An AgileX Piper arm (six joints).
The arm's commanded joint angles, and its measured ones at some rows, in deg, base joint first. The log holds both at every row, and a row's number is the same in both.
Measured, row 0:
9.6, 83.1, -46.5, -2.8, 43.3, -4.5
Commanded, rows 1 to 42:
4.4, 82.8, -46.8, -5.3, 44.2, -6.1
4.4, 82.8, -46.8, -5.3, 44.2, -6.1
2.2, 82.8, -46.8, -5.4, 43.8, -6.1
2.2, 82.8, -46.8, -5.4, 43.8, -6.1
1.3, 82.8, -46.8, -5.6, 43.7, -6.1
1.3, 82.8, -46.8, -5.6, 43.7, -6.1
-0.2, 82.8, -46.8, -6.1, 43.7, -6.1
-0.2, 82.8, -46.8, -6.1, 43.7, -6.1
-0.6, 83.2, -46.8, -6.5, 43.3, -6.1
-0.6, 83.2, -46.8, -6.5, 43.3, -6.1
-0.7, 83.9, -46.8, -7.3, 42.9, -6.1
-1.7, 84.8, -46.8, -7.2, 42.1, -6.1
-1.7, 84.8, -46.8, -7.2, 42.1, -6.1
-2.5, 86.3, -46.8, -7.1, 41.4, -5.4
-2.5, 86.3, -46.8, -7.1, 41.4, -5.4
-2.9, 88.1, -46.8, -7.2, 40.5, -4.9
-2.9, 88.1, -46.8, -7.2, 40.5, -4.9
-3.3, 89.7, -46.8, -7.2, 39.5, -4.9
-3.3, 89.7, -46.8, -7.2, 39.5, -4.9
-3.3, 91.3, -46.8, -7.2, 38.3, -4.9
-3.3, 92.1, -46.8, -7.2, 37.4, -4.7
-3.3, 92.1, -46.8, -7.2, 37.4, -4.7
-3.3, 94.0, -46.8, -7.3, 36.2, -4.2
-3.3, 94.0, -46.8, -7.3, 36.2, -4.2
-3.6, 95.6, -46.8, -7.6, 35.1, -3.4
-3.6, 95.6, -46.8, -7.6, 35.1, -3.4
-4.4, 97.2, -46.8, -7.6, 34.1, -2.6
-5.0, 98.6, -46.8, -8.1, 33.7, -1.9
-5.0, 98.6, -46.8, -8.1, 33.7, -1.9
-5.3, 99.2, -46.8, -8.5, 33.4, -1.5
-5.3, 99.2, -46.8, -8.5, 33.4, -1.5
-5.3, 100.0, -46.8, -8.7, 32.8, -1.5
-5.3, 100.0, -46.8, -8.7, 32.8, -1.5
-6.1, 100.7, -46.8, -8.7, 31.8, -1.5
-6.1, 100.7, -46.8, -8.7, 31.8, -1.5
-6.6, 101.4, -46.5, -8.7, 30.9, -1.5
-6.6, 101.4, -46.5, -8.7, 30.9, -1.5
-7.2, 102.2, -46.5, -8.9, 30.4, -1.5
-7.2, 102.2, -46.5, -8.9, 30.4, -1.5
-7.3, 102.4, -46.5, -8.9, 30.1, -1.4
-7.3, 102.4, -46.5, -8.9, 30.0, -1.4
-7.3, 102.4, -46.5, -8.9, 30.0, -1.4
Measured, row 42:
-6.9, 102.0, -46.5, -8.7, 30.7, -2.0
